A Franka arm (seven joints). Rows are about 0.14 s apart.
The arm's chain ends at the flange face. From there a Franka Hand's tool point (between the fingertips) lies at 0.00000 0.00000 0.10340 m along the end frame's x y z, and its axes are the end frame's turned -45 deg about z.
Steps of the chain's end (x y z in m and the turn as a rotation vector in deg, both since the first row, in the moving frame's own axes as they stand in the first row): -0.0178, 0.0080, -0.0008, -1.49, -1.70, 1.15; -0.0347, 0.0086, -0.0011, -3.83, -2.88, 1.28; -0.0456, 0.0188, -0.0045, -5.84, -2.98, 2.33
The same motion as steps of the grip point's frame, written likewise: -0.0223, -0.0072, -0.0009, 0.15, -2.26, 1.15; -0.0392, -0.0173, -0.0015, -0.67, -4.74, 1.28; -0.0568, -0.0155, -0.0052, -2.02, -6.24, 2.33
